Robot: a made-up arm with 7 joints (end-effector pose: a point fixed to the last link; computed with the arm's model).
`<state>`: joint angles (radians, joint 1 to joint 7).
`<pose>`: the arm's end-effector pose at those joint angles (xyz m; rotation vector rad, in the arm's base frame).
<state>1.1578 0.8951 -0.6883 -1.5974 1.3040 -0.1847 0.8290</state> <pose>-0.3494 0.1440 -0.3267 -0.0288 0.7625 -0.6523</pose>
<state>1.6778 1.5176 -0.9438 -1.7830 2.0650 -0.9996 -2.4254</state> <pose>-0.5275 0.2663 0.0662 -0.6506 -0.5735 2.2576</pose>
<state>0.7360 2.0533 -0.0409 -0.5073 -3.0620 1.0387 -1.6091</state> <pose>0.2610 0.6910 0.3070 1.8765 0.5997 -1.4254</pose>
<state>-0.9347 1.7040 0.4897 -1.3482 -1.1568 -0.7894 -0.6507</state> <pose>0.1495 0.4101 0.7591 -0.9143 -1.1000 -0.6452</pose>
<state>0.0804 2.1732 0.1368 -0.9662 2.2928 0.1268 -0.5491</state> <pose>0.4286 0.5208 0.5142 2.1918 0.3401 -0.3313</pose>
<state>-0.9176 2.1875 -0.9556 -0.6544 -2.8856 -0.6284 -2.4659</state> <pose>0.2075 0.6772 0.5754 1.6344 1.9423 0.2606</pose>
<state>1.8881 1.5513 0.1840 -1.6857 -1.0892 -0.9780 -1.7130</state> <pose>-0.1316 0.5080 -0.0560 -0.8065 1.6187 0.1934</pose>
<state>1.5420 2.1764 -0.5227 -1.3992 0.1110 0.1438 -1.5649</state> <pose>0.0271 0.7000 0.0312 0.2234 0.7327 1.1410</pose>
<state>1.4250 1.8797 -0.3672 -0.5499 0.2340 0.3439 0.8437</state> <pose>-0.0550 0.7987 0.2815 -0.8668 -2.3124 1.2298</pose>
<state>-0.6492 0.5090 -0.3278 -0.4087 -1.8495 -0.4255 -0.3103</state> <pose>0.7282 0.2745 -0.2290 -1.2438 0.0407 0.8008</pose>
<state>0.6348 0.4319 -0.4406 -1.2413 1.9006 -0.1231 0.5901</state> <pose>-0.0137 0.0690 -0.5295 -0.1899 0.4178 -0.0879</pose>
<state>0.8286 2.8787 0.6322 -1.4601 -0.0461 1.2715 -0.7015</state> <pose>0.6323 0.0272 0.4255 -0.8771 -1.4573 -0.0261</pose>
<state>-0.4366 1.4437 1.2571 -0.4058 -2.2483 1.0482 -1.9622</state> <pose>0.1345 0.7269 0.3271 1.2131 -1.3553 1.7199</pose>
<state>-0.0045 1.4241 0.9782 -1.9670 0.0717 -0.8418 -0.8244</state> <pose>0.2556 0.3709 0.5187 -1.6495 -0.1753 -1.2529</pose>
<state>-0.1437 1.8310 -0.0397 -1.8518 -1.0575 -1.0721 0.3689</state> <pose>0.4983 0.2977 0.3598 -1.2580 0.4749 0.7121</pose>
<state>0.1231 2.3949 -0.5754 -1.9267 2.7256 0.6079 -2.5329</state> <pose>0.3435 0.3809 0.1948 -1.4548 0.2370 1.7495</pose>
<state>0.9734 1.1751 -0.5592 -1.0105 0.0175 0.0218 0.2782</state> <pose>-0.3125 0.5824 -0.2318 1.0775 1.2671 -2.5573</pose>
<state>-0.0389 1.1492 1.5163 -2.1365 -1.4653 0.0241 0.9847</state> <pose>-0.0159 0.3629 0.4064 -2.1967 -1.1441 -1.4000</pose>
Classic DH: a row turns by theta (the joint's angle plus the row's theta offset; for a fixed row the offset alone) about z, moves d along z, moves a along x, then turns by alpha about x. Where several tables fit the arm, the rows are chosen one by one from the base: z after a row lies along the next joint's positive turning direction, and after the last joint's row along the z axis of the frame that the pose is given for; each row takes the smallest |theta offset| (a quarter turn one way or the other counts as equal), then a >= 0, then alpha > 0; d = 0 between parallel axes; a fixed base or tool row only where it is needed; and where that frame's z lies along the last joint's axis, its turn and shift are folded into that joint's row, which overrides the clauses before.
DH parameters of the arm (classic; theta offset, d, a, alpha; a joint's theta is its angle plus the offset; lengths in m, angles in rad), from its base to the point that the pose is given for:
base (fixed): 0 0.2101 0.0279 -1.2217
joint 1: 1.5708 -0.0312 0.0187 1.5708
joint 2: 1.2217 0.0265 -0.021 -1.5708
joint 3: -1.5708 -0.4436 0.033 -1.5708
joint 4: 0 0.0412 -0.0203 1.5708
joint 5: 0 -0.3701 -0.025 -1.5708
joint 6: 0 0.0228 -0.0283 1.5708
joint 7: -0.2743 -0.0403 -0.0141 0.9592
tool (fixed): -1.866 0.0302 0 0

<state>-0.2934 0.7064 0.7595 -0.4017 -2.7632 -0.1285 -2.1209</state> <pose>0.4105 0.5763 -0.2410 0.5266 0.3300 0.2557</pose>
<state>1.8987 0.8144 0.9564 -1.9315 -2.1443 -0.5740 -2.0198</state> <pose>-0.1337 0.4198 0.1792 0.6857 1.2285 -0.1893</pose>
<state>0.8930 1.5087 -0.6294 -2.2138 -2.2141 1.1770 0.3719</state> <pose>0.0574 0.2539 -0.1121 -1.9612 -0.2771 0.0953</pose>
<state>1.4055 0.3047 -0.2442 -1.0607 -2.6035 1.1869 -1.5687</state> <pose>-0.4741 0.0412 -0.2711 0.4256 0.2239 0.0708</pose>
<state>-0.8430 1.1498 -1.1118 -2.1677 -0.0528 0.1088 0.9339</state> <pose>0.5394 -0.0254 0.0532 2.1153 -1.2143 -1.5953</pose>
